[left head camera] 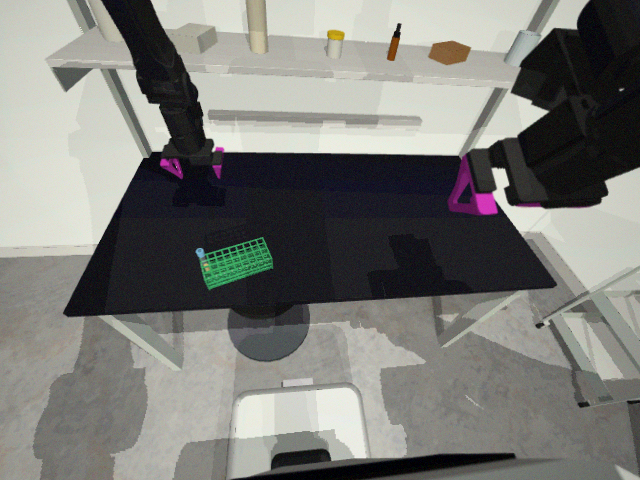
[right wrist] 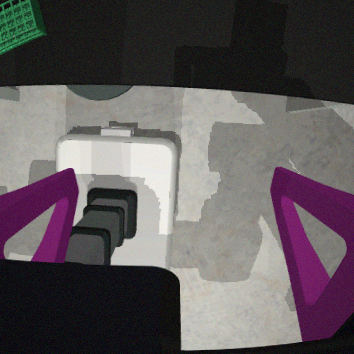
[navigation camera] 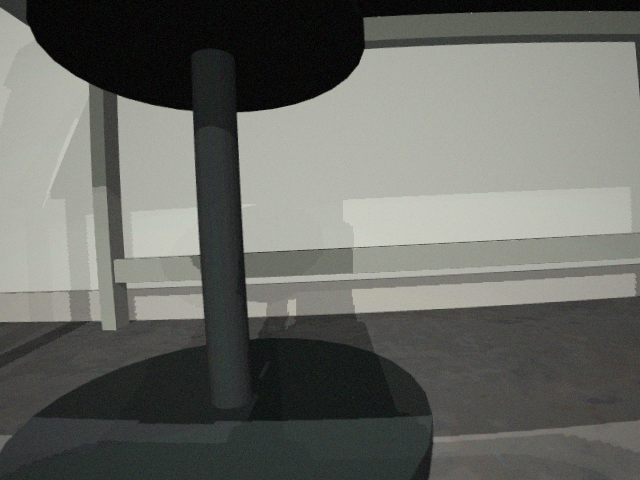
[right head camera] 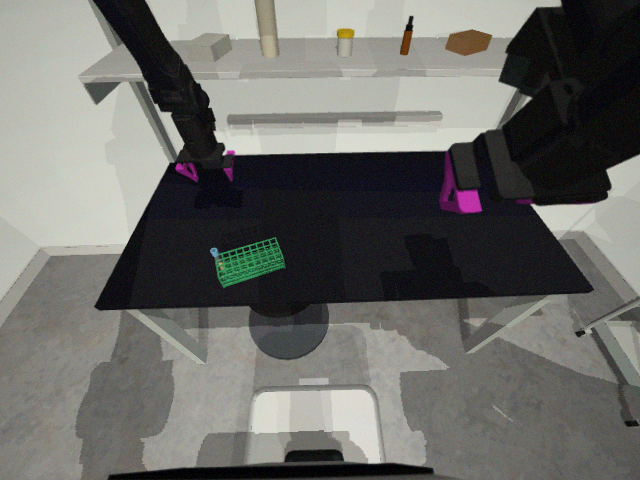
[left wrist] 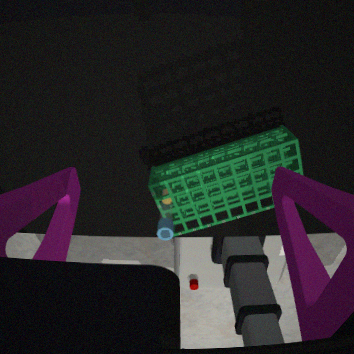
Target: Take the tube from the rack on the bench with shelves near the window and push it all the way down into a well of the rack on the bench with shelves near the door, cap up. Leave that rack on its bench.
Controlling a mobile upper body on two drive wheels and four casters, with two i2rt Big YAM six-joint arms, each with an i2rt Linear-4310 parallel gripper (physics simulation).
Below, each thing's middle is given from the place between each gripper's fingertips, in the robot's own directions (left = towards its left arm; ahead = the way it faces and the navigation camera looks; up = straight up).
Labels:
Right now the green wire rack (left head camera: 234, 267) is 22 cm below my left hand, 13 cm behind it and 7 cm to the right of it. The rest, counted from my left hand: brown hexagon (left head camera: 450, 52) (77 cm to the right, 38 cm ahead, 22 cm above).
My right gripper is now 480 mm above the green wire rack, 410 mm to the right of it and 240 mm short of it. Also, from my right hand: brown hexagon 750 mm ahead, 290 mm to the right, 30 mm below.

